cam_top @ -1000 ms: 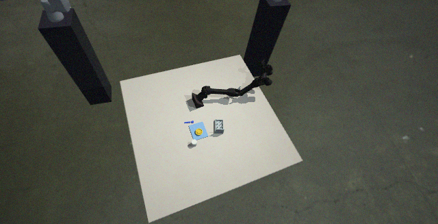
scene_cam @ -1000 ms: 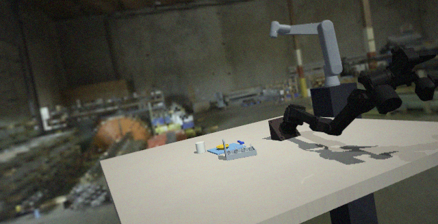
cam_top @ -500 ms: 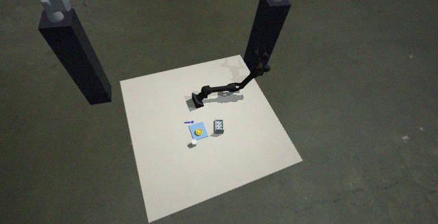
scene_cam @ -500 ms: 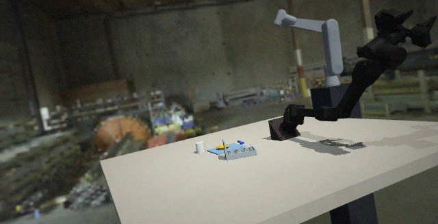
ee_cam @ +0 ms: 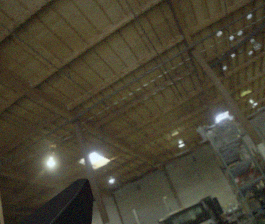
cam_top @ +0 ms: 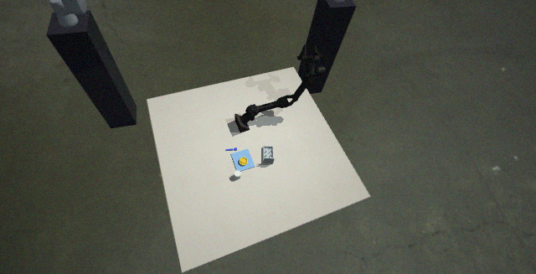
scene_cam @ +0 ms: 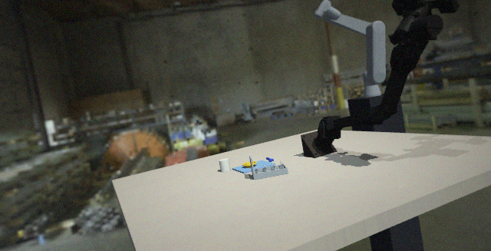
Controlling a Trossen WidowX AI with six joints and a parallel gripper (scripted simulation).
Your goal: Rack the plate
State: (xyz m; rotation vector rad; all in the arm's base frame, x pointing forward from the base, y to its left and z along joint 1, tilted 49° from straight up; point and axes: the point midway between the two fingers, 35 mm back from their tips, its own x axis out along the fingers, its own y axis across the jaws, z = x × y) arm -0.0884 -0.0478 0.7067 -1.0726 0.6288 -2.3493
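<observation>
The yellow plate lies 56 cm to the right of my gripper tip, 53 cm below it and 53 cm ahead of it. The rest, counted from my gripper tip: grey dish rack: 53 cm below, 51 cm ahead, 37 cm to the right; then light blue mat: 56 cm to the right, 55 cm below, 51 cm ahead; then small blue utensil: 62 cm to the right, 55 cm below, 41 cm ahead.
</observation>
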